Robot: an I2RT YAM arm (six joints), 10 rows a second.
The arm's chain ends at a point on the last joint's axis. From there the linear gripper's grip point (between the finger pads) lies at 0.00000 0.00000 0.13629 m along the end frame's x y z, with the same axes.
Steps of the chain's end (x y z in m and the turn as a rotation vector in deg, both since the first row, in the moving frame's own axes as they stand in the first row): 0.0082, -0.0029, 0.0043, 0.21, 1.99, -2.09; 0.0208, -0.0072, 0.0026, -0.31, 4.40, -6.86; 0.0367, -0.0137, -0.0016, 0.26, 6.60, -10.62; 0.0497, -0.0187, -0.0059, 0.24, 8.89, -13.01; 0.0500, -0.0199, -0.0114, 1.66, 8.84, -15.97; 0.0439, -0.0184, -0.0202, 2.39, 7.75, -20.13; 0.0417, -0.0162, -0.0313, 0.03, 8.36, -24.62; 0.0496, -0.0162, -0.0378, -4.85, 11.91, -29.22; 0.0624, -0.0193, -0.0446, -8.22, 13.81, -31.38; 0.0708, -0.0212, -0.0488, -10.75, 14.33, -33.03
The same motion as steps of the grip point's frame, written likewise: 0.0129, -0.0035, 0.0042, 0.21, 1.99, -2.09; 0.0313, -0.0071, 0.0022, -0.31, 4.40, -6.86; 0.0522, -0.0158, -0.0025, 0.26, 6.60, -10.62; 0.0705, -0.0216, -0.0075, 0.24, 8.89, -13.01; 0.0701, -0.0267, -0.0131, 1.66, 8.84, -15.97; 0.0609, -0.0272, -0.0215, 2.39, 7.75, -20.13; 0.0609, -0.0205, -0.0327, 0.03, 8.36, -24.62; 0.0794, -0.0123, -0.0411, -4.85, 11.91, -29.22; 0.0984, -0.0097, -0.0498, -8.22, 13.81, -31.38; 0.1096, -0.0069, -0.0552, -10.75, 14.33, -33.03
